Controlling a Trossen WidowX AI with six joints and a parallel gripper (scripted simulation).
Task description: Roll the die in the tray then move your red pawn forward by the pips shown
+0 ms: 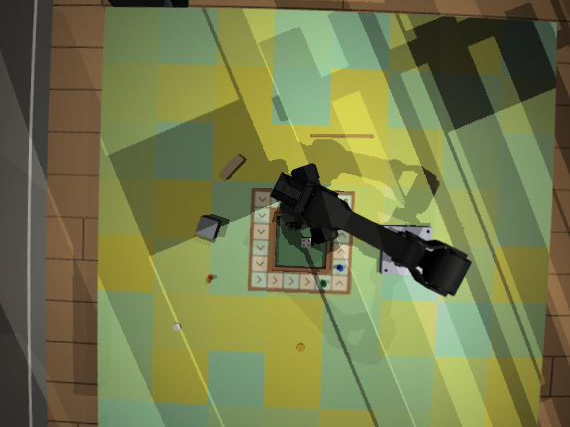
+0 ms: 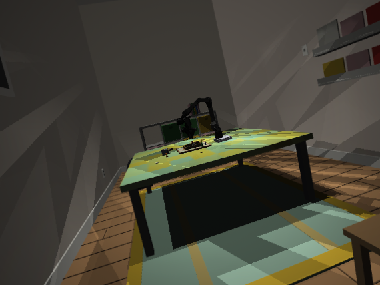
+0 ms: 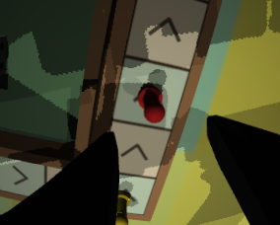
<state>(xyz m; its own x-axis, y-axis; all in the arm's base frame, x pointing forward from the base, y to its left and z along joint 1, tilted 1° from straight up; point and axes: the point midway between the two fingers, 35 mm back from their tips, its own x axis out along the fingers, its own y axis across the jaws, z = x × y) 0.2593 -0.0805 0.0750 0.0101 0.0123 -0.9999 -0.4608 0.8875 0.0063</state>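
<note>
My gripper tip is 4 cm above the red pawn. From my gripper tip the other things lie so: die (11 cm to the left, 4 cm below); then yellow pawn (9 cm behind, 1 cm to the right, 4 cm below); then tray (1 cm ahead, 11 cm to the left, 6 cm below).
</note>
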